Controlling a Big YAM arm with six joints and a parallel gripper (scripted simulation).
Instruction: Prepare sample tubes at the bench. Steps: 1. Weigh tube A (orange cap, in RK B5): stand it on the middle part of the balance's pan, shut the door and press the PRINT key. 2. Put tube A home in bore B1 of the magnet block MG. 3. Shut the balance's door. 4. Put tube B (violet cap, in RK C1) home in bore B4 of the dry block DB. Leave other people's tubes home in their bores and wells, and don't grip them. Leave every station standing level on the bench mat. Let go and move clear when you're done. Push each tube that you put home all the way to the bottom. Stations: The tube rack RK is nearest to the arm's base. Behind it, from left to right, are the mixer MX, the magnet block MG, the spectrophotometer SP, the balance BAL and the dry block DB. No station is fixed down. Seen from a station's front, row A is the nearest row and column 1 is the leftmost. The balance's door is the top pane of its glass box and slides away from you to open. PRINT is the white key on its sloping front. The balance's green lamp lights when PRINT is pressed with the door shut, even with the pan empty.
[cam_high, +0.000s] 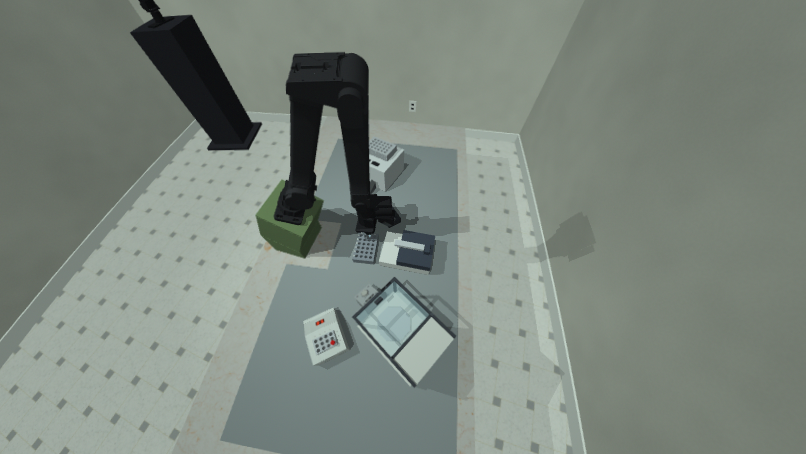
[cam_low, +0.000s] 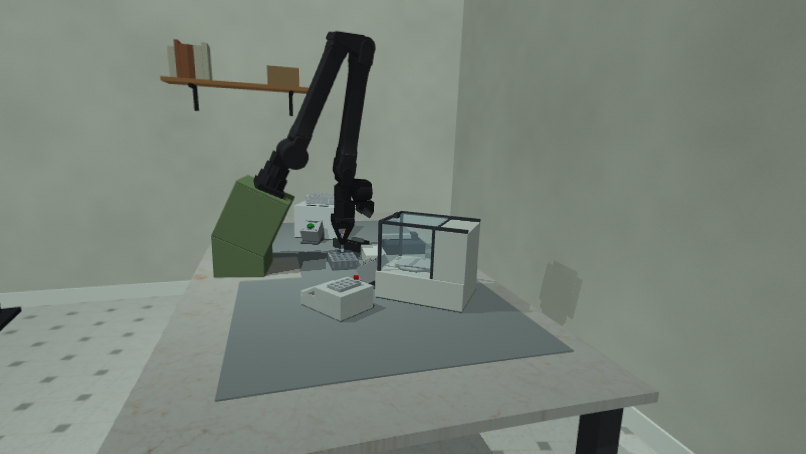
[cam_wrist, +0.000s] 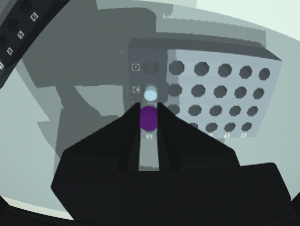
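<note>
Now: the tube rack RK 50 mm to the right of my hand, 50 mm below it and 10 mm behind it. From my hand the other things lie so: magnet block MG 130 mm to the left, 70 mm ahead, 40 mm below; then tube B 20 mm below; then blue-capped tube 160 mm to the left, 30 mm below, 30 mm ahead.
</note>
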